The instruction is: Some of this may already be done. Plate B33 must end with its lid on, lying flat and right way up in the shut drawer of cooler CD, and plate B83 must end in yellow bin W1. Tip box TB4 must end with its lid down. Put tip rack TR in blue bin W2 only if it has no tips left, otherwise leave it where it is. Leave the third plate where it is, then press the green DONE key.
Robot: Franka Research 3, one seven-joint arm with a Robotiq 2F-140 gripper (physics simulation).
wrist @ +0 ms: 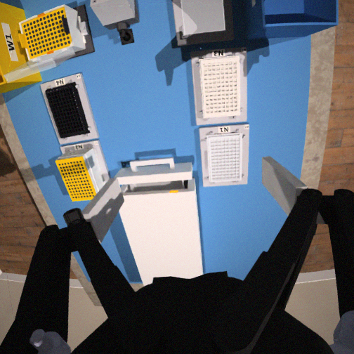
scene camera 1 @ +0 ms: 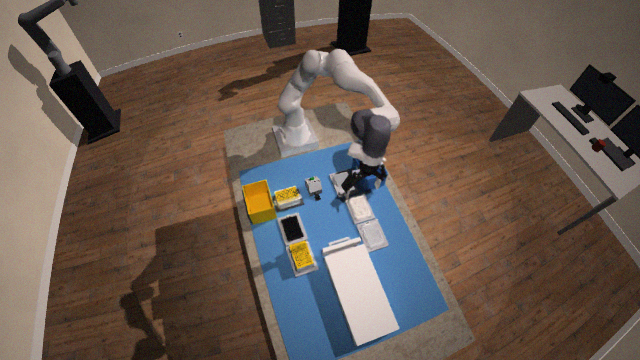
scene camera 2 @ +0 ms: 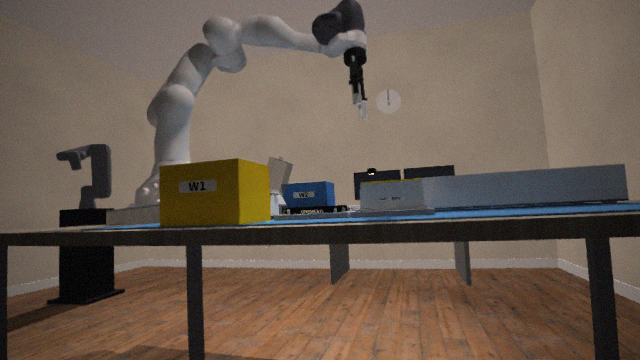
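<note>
My gripper (scene camera 1: 361, 187) (scene camera 2: 361, 111) (wrist: 189, 179) is open and empty, high above the table. Cooler CD (scene camera 1: 361, 295) (scene camera 2: 525, 185) (wrist: 162, 235) has its drawer front (scene camera 1: 342, 246) (wrist: 155, 172) slightly out, with a narrow gap. A black plate (scene camera 1: 292, 228) (wrist: 67, 110) lies on N4, a cream plate (scene camera 1: 360, 207) (wrist: 220, 86) on N3, a white plate (scene camera 1: 372, 235) (wrist: 224, 157) on N1. Plate codes are unreadable. A yellow-topped rack (scene camera 1: 302, 256) (wrist: 79, 177) stands on N2; whether it holds tips is unclear. A tip box (scene camera 1: 287, 196) (wrist: 47, 32) has its lid (scene camera 2: 280, 172) up.
Yellow bin W1 (scene camera 1: 259, 201) (scene camera 2: 200, 195) (wrist: 11, 65) is beside the tip box. Blue bin W2 (scene camera 2: 308, 195) (wrist: 300, 27) is partly hidden by the gripper in scene camera 1. A flat grey lid-like piece (wrist: 202, 17) lies near it. The green key (scene camera 1: 312, 179) tops a grey box.
</note>
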